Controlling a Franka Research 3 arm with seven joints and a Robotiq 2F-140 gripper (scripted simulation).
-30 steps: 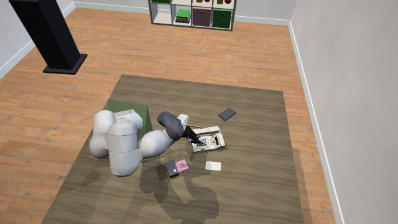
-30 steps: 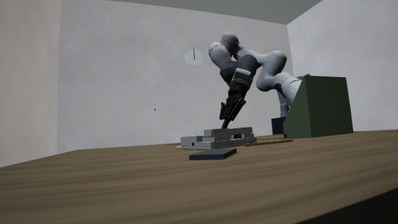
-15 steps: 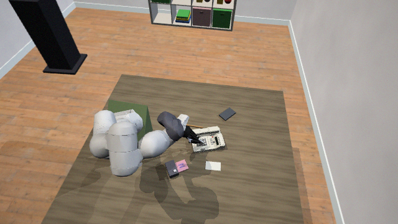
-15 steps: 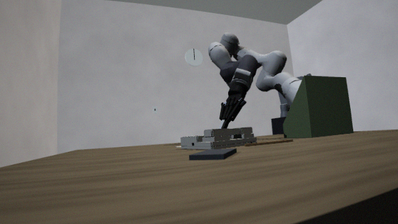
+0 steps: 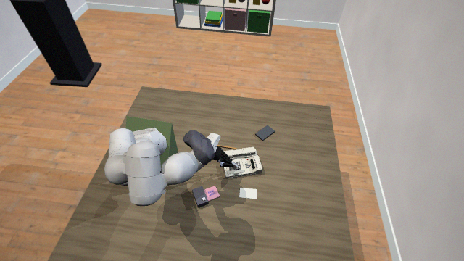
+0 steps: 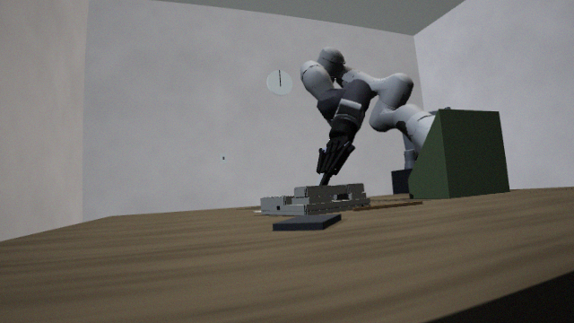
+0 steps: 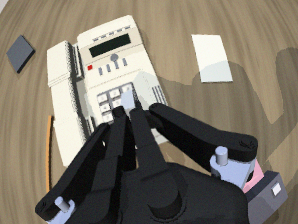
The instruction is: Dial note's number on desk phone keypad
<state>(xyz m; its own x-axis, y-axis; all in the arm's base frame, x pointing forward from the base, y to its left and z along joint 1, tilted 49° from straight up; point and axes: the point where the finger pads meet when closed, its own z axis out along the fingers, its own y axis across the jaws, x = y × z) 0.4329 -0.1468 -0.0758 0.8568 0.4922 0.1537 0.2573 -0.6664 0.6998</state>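
My hand is 3 cm short of the handset, 10 cm to the right of it and 2 cm above it. From my hand the other things lie so: pencil (8 cm behind, 18 cm to the left, 6 cm below); then black box (17 cm behind, 19 cm to the right, 4 cm below); then white note (10 cm ahead, 14 cm to the right, 6 cm below).
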